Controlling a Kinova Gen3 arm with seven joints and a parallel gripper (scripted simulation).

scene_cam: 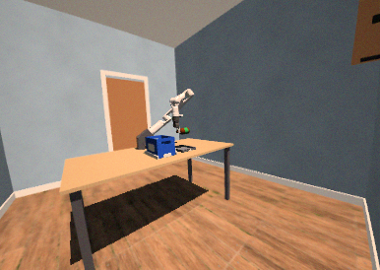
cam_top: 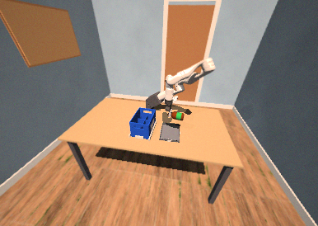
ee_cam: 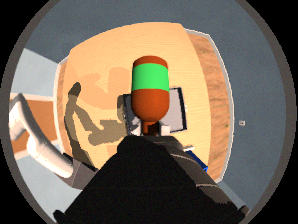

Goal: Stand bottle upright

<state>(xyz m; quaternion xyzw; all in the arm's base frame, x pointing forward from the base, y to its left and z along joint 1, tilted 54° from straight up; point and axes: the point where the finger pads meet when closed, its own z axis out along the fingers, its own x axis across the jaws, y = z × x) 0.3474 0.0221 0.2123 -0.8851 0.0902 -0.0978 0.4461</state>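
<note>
My gripper is now 50 mm to the right of the bottle and 10 mm above it. The rest, counted from my hand: blue crate (50 mm ahead, 260 mm to the right, 120 mm below); tray (30 mm ahead, 20 mm to the left, 190 mm below).
</note>
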